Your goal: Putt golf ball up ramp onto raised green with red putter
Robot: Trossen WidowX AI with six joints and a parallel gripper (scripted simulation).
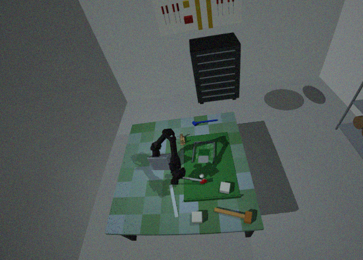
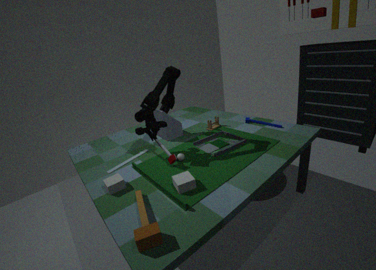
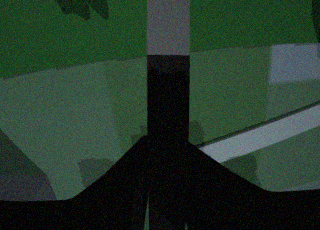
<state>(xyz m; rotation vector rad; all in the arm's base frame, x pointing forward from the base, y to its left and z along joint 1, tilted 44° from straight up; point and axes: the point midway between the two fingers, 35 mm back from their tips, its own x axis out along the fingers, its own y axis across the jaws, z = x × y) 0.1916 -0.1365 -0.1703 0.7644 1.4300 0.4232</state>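
The red putter lies 120 mm ahead of my gripper tip and 20 mm to the right of it. The rest, counted from my gripper tip: white strip 160 mm to the right, 80 mm below, 60 mm behind; then white golf ball 210 mm ahead, 60 mm below, 20 mm to the left; then dark green mat 290 mm ahead, 160 mm to the left, 80 mm below.
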